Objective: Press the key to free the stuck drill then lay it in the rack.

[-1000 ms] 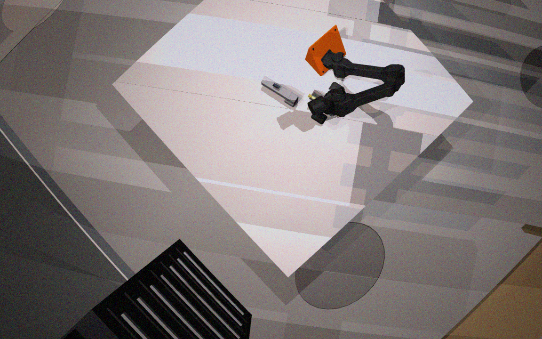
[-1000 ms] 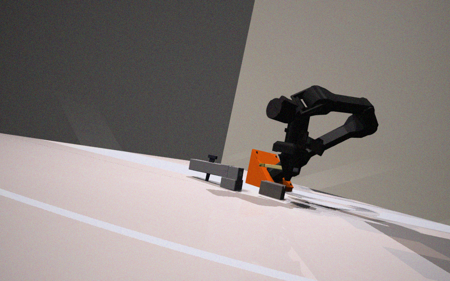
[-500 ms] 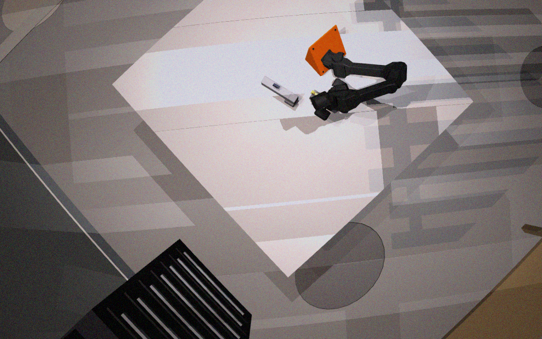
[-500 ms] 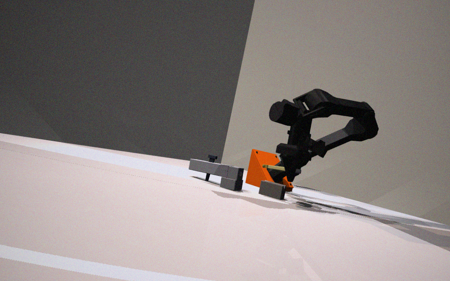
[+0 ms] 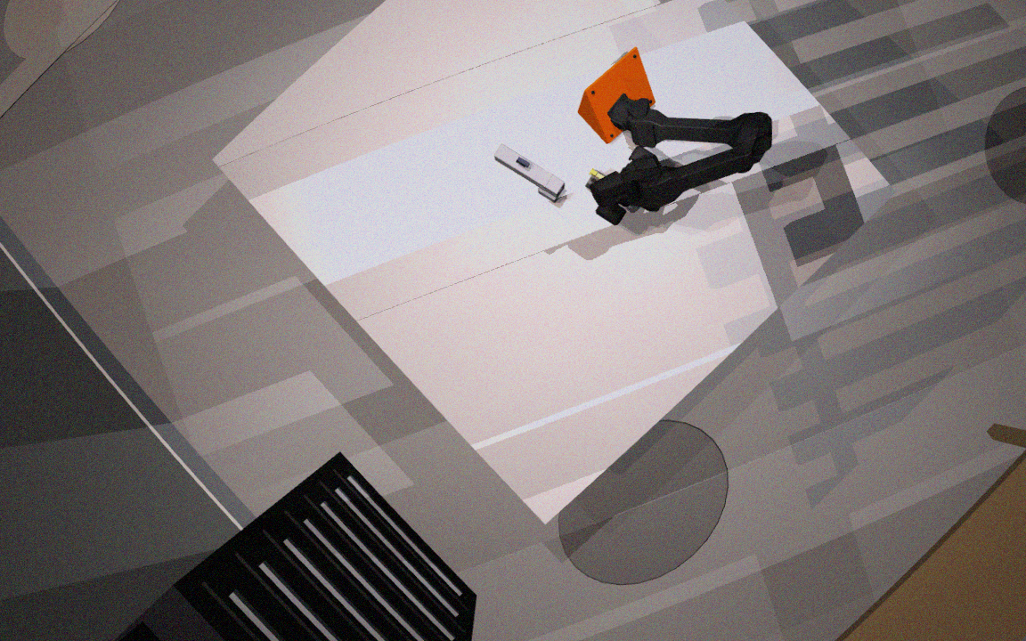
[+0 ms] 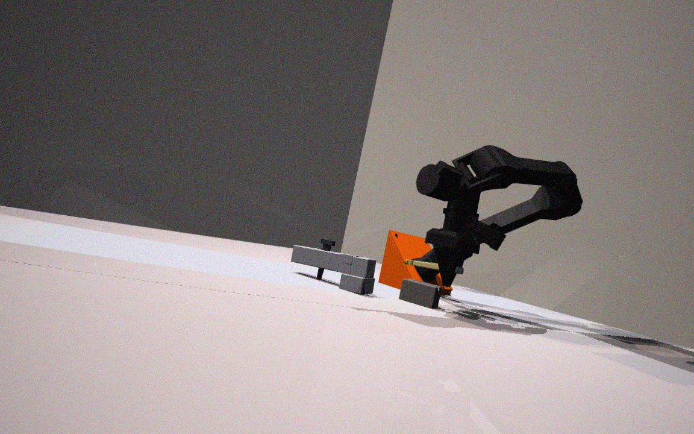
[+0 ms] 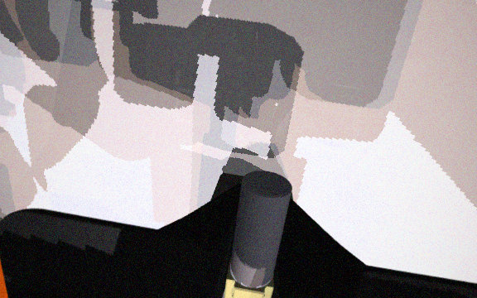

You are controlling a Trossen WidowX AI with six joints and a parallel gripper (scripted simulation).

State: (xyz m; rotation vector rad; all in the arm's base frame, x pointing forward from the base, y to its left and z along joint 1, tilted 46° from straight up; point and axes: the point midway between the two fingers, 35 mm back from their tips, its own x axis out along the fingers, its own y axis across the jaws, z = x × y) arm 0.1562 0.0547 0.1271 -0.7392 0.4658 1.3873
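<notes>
Now: the drill 4 cm to the right of my gripper tip, 3 cm above it and 1 cm ahead of it. Round my gripper tip: dark key (23 cm to the right, 10 cm ahead, 1 cm above); long grey holder (20 cm to the right, 10 cm ahead, 1 cm below); grey rack (5 cm to the right, 3 cm below).
</notes>
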